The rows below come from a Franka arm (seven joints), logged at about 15 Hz.
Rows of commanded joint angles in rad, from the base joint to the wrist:
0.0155 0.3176 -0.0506 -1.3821 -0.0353 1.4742 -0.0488
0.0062 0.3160 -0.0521 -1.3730 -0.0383 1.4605 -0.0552
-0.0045 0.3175 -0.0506 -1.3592 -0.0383 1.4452 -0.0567
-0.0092 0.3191 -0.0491 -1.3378 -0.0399 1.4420 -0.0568
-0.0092 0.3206 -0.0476 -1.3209 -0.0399 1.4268 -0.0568
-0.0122 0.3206 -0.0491 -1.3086 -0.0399 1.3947 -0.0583
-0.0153 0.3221 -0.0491 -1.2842 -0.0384 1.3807 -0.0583
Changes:
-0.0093 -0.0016 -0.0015 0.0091 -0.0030 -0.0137 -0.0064
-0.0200 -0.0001 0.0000 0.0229 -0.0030 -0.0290 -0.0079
-0.0247 0.0015 0.0015 0.0443 -0.0046 -0.0322 -0.0080
-0.0247 0.0030 0.0030 0.0612 -0.0046 -0.0474 -0.0080
-0.0277 0.0030 0.0015 0.0735 -0.0046 -0.0795 -0.0095
-0.0308 0.0045 0.0015 0.0979 -0.0031 -0.0935 -0.0095

